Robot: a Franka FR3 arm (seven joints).
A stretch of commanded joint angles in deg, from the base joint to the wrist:
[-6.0, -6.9, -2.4, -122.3, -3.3, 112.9, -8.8]
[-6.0, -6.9, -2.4, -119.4, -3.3, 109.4, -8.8]
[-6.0, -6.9, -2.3, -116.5, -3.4, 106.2, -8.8]
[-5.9, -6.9, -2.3, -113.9, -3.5, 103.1, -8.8]
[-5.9, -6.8, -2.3, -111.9, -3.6, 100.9, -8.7]
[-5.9, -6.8, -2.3, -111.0, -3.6, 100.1, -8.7]
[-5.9, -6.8, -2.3, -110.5, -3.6, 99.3, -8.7]
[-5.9, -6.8, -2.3, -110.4, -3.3, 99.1, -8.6]
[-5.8, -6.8, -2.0, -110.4, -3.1, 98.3, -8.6]
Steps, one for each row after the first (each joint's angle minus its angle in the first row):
[0.0, 0.0, 0.0, 2.9, 0.0, -3.5, 0.0]
[0.0, 0.0, 0.1, 5.8, -0.1, -6.7, 0.0]
[0.1, 0.0, 0.1, 8.4, -0.2, -9.8, 0.0]
[0.1, 0.1, 0.1, 10.4, -0.3, -12.0, 0.1]
[0.1, 0.1, 0.1, 11.3, -0.3, -12.8, 0.1]
[0.1, 0.1, 0.1, 11.8, -0.3, -13.6, 0.1]
[0.1, 0.1, 0.1, 11.9, 0.0, -13.8, 0.2]
[0.2, 0.1, 0.4, 11.9, 0.2, -14.6, 0.2]

